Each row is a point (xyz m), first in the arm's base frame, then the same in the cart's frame.
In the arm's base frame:
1: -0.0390 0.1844 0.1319
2: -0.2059 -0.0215 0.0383
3: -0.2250 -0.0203 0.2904
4: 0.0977 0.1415 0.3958
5: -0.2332 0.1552 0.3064
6: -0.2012 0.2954 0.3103
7: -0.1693 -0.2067 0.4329
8: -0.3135 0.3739 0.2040
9: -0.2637 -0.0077 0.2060
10: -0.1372 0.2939 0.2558
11: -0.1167 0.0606 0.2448
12: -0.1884 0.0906 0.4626
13: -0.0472 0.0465 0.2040
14: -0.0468 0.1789 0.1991
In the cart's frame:
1: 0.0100 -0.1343 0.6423
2: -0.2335 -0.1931 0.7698
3: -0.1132 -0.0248 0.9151
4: 0.2465 -0.0752 0.8177
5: -0.0587 0.0773 0.7820
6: 0.0106 0.1300 0.6674
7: -0.0486 -0.0630 1.1443
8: -0.1116 0.1714 0.5515
9: -0.1852 -0.0473 0.8595
10: 0.0315 0.0566 0.6322
11: -0.0279 -0.0786 0.8143
12: 0.0410 0.1148 0.9207
13: 0.0009 -0.1531 0.7967
14: 0.0382 -0.0906 0.6860

